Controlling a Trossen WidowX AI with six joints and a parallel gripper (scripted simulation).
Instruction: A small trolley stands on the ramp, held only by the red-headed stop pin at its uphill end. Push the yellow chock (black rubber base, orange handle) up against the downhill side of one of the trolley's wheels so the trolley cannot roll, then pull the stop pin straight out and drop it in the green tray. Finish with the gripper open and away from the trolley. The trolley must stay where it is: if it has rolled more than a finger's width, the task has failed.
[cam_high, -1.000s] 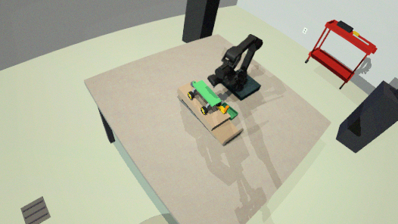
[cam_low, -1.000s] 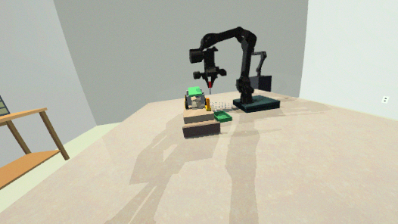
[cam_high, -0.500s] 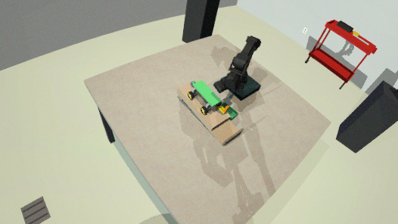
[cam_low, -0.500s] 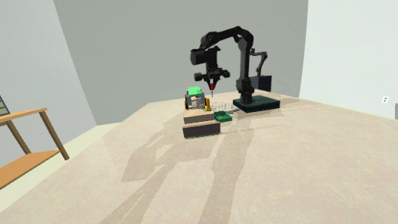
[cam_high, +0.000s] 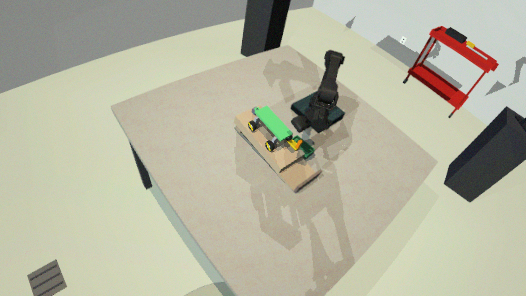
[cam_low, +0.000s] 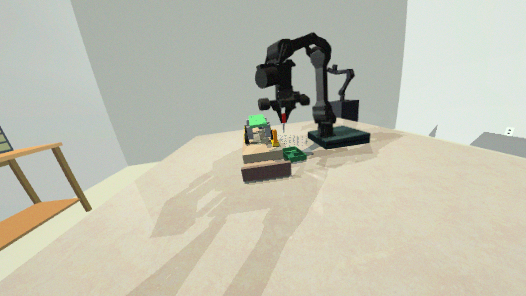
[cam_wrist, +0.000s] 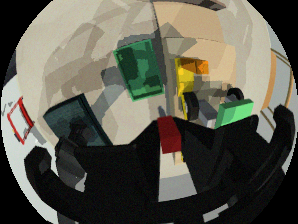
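My gripper tip is 2 cm past the green tray, 3 cm to the right of it and 15 cm above it. The rest, counted from my gripper tip: yellow chock: 5 cm ahead, 1 cm to the left, 6 cm below; then red-headed stop pin: right at my gripper tip; then green-topped trolley: 8 cm ahead, 10 cm to the right, 3 cm below.
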